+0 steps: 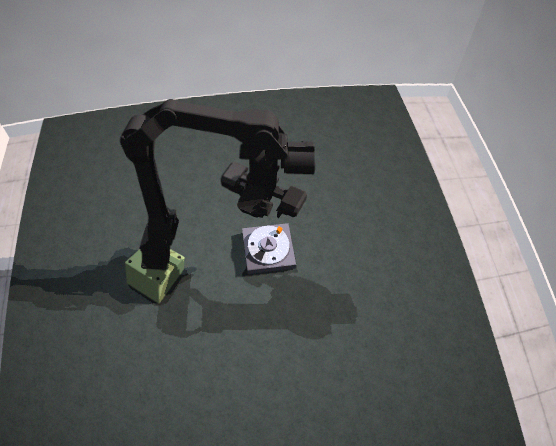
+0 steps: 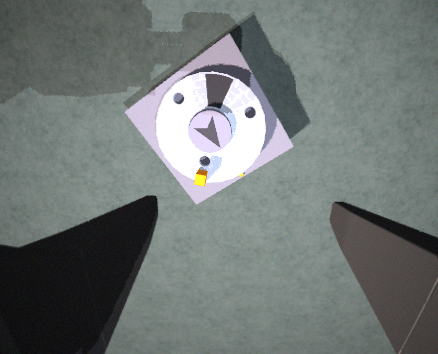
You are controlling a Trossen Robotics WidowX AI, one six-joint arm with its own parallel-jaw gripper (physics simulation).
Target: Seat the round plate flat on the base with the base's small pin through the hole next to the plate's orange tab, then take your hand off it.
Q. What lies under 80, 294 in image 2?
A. My gripper.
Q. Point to a raised round hub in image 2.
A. At 209, 131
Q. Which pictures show the white round plate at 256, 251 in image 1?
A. Image 1 and image 2: all of them.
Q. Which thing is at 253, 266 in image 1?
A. A square grey base.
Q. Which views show my gripper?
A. Image 1 and image 2: all of them.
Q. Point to a white round plate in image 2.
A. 219, 91
